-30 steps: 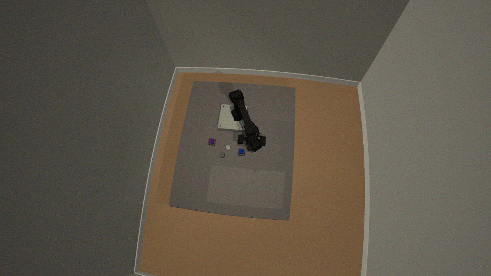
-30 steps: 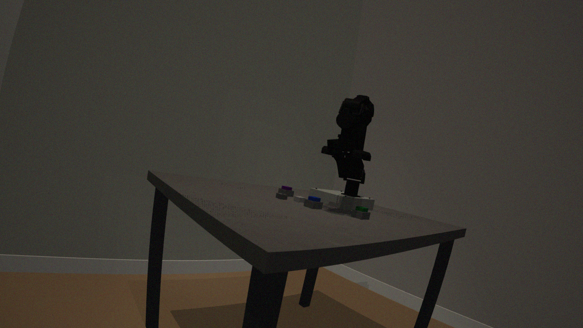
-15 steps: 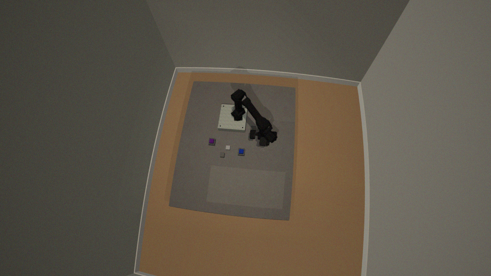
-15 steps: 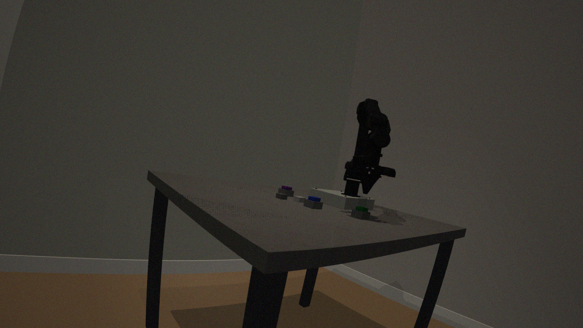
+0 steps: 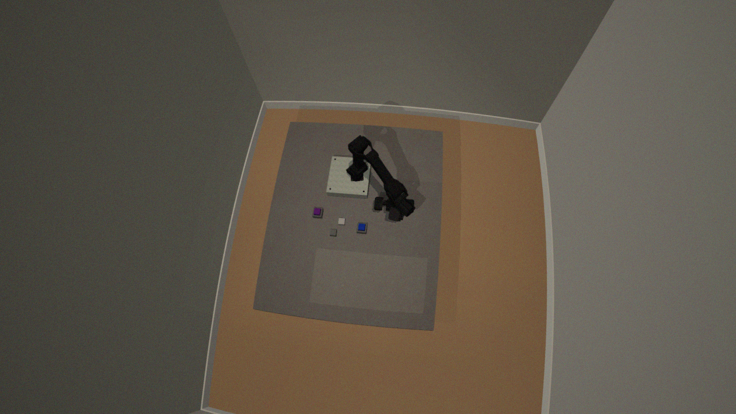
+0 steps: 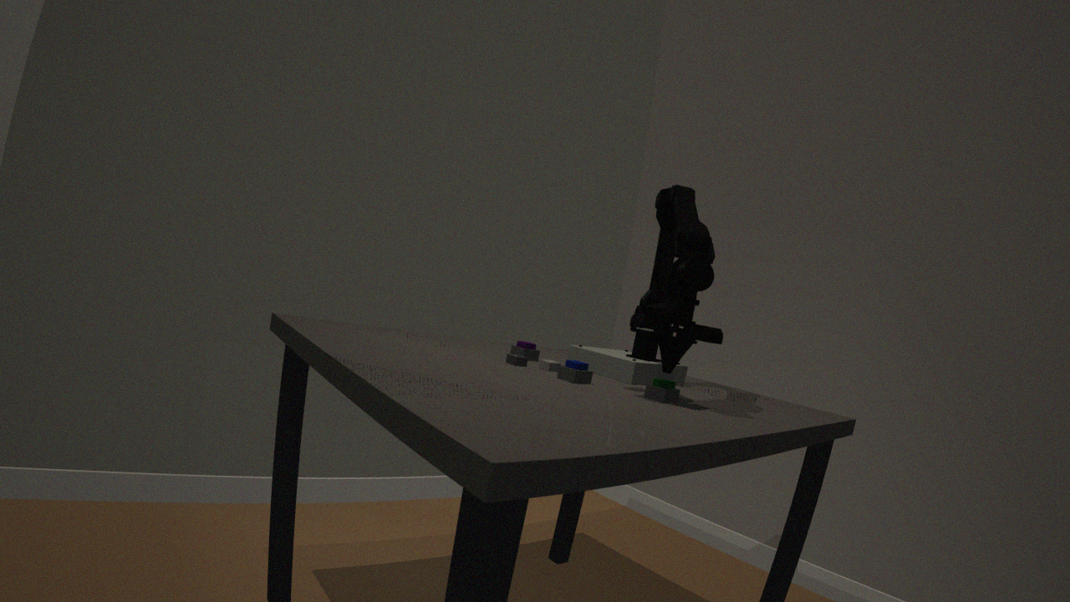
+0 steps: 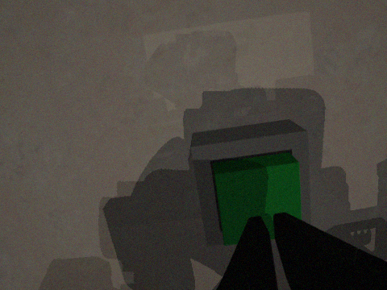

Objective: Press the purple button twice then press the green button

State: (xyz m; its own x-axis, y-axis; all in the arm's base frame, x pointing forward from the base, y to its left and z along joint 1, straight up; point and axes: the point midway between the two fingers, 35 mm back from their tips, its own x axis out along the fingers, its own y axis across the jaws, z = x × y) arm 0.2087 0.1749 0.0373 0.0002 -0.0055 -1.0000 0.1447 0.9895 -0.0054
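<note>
My gripper tip is now 2 cm above the green button. Round my gripper tip: white block (26 cm to the right, 4 cm below, 3 cm ahead); then blue button (16 cm to the right, 7 cm ahead, 2 cm below); then grey block (31 cm to the right, 8 cm ahead, 4 cm below).
</note>
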